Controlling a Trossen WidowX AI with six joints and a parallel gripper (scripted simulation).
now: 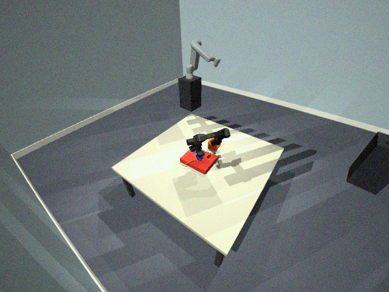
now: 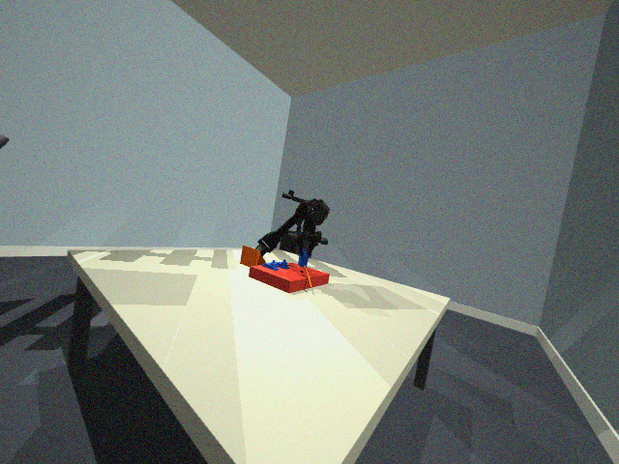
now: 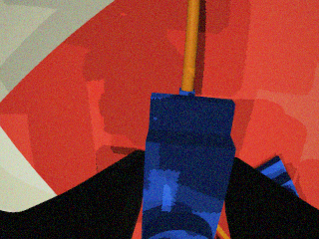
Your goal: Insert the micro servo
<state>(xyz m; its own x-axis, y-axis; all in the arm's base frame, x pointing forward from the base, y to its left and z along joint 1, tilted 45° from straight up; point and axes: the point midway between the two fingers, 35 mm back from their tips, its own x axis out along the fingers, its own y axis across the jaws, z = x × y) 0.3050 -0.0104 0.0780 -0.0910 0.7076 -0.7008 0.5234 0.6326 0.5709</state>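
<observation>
Right now the red robot deck is 100 mm below my gripper tip and 20 mm to the right of it.
</observation>
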